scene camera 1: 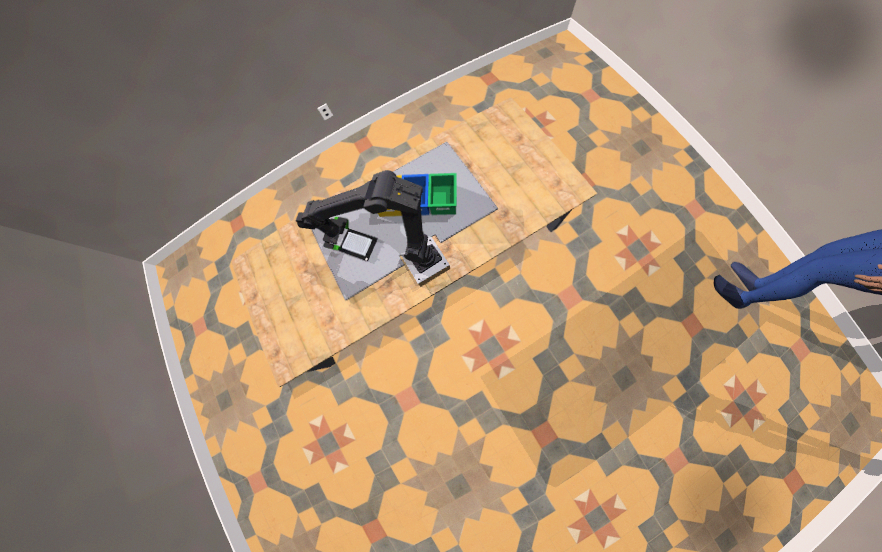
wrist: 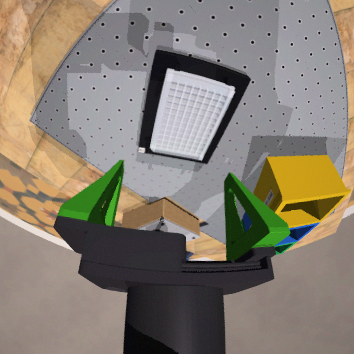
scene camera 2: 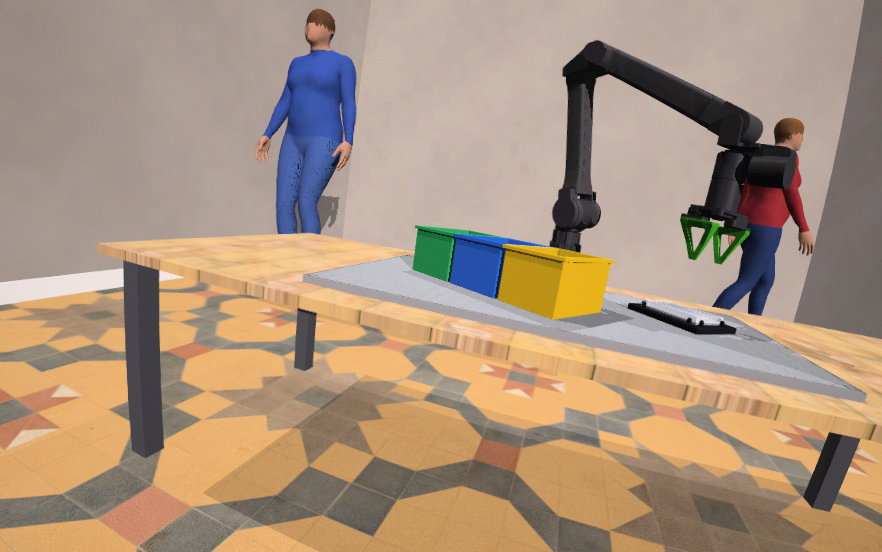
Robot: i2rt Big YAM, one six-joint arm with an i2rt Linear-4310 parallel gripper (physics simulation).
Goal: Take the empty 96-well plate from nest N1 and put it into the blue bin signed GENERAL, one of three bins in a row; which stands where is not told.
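Frame: origin at the arm's base, x ahead, y left, z up, level; metres.
Where they show: gripper, fingertip midpoint: (scene camera 1: 343, 238) (wrist: 176, 170) (scene camera 2: 705, 261); arm's base, link origin: (scene camera 1: 426, 259).
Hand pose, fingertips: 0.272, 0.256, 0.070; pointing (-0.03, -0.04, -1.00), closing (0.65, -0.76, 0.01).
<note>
Things, the pixels of their top centre, and the offset from my fingertips, as dx, dy, dz. "pt": a spot on its surface instead. Level surfaces: height alone.
- clear white 96-well plate, top centre: (wrist: 187, 123) (scene camera 2: 682, 308) (scene camera 1: 356, 243) +0.001, -0.023, -0.097
- black nest, top centre: (wrist: 187, 121) (scene camera 2: 681, 310) (scene camera 1: 356, 243) +0.001, -0.023, -0.101
- blue bin, surface spot: (scene camera 2: 476, 265) pt +0.094, -0.427, -0.074
- yellow bin, top centre: (scene camera 2: 505, 240) (wrist: 282, 237) (scene camera 1: 414, 190) +0.024, -0.388, -0.023
- perforated grey board, surface height: dz -0.123
The clear white 96-well plate (scene camera 1: 357, 242) (scene camera 2: 689, 312) (wrist: 192, 117) lies flat in the black nest (scene camera 1: 369, 256) (scene camera 2: 669, 318) (wrist: 148, 107) on the grey board. My gripper (scene camera 2: 707, 261) (wrist: 176, 170) is open and empty, well above the board and near the plate; its fingers are apart from the plate. In scene camera 1 it is partly hidden at the nest's left end. The blue bin (scene camera 1: 416, 188) (scene camera 2: 476, 265) (wrist: 299, 233) stands between the yellow and green bins, partly hidden by the arm in scene camera 1. Its sign cannot be read.
The yellow bin (scene camera 2: 558, 283) (wrist: 305, 177) is the one nearest the nest; the green bin (scene camera 1: 442, 193) (scene camera 2: 434, 253) is farthest. All touch or nearly touch in a row on the perforated grey board (scene camera 1: 471, 214) (scene camera 2: 364, 276). The arm's base (scene camera 1: 426, 268) stands at the table's edge. Two people stand beyond the table.
</note>
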